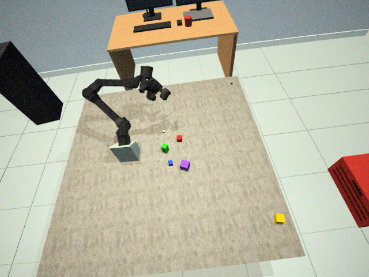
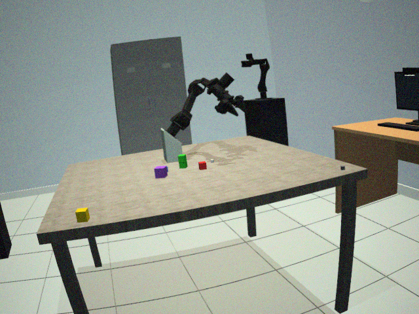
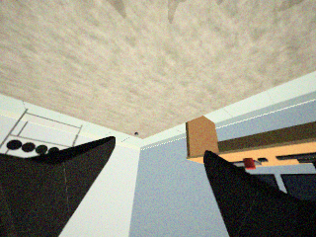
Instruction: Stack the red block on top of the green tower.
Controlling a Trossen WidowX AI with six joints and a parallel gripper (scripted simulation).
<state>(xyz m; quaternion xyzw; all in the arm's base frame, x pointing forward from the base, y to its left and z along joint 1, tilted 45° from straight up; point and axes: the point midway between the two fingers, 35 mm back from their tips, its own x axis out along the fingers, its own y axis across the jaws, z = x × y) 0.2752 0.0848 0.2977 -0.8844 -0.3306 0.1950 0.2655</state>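
My gripper tip is now 25 cm to the left of the red block, 21 cm above it and 1 cm short of it. Also, from my gripper tip: tiny white cube 22 cm below, 15 cm to the right, 8 cm behind; small blue block 41 cm to the right, 22 cm below, 8 cm behind; purple block 45 cm to the right, 21 cm below.
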